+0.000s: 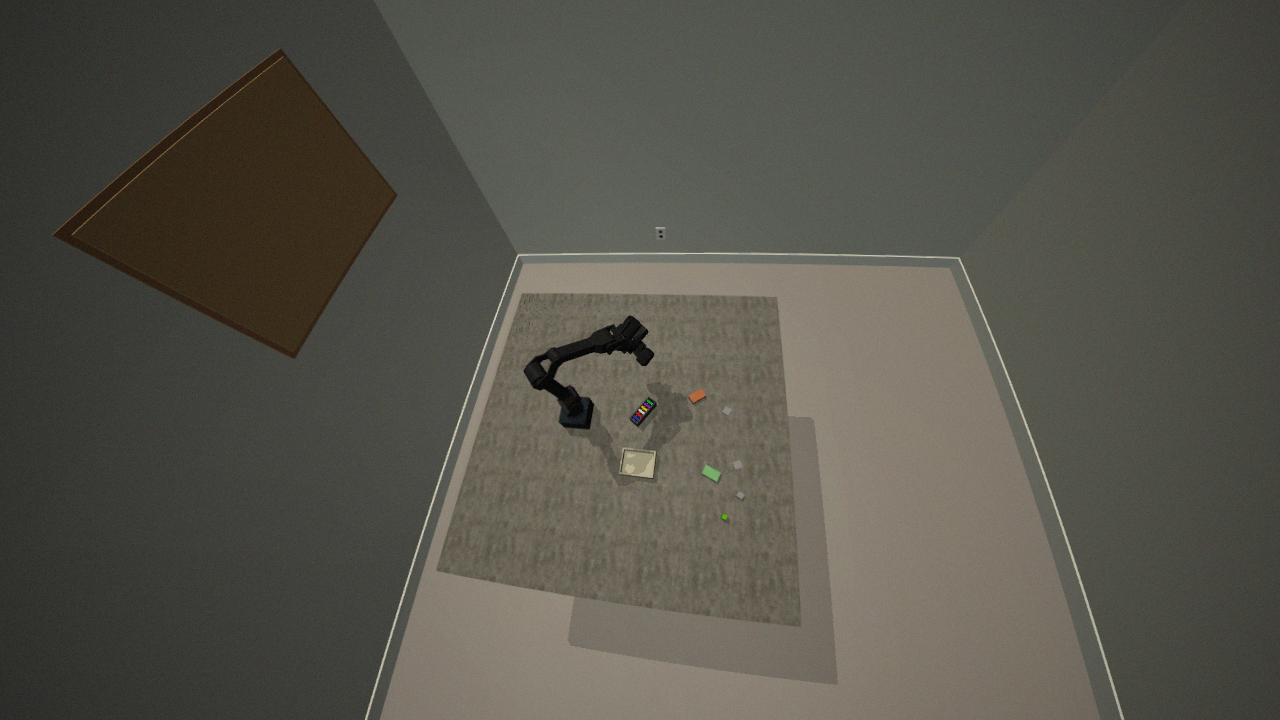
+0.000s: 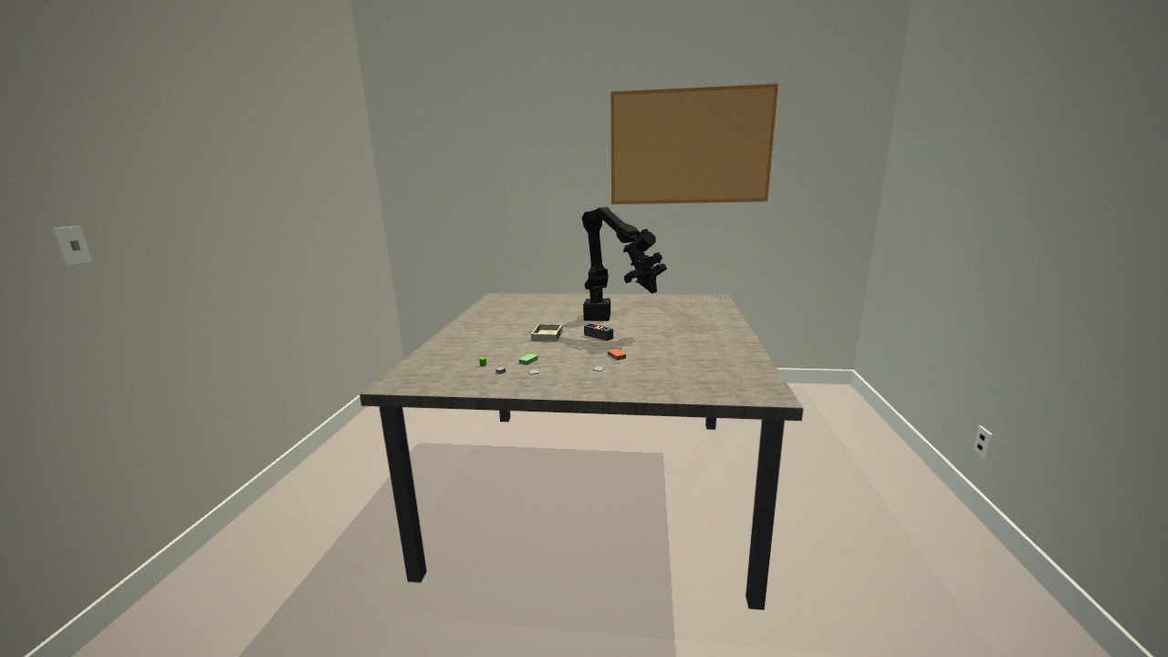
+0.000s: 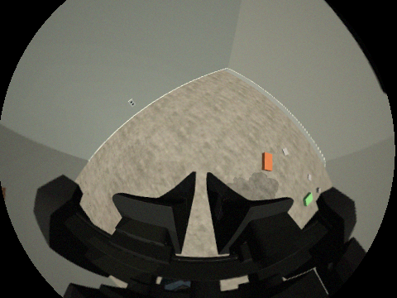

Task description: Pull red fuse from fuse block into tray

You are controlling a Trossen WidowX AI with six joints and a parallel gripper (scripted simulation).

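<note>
Right now the red fuse is 6 cm behind my gripper tip, 23 cm to the right of it and 16 cm below it. From my gripper tip the other things lie so: orange block (19 cm ahead, 17 cm to the right, 17 cm below); then green block (20 cm ahead, 49 cm to the right, 17 cm below); then tray (8 cm behind, 42 cm to the right, 18 cm below).
</note>
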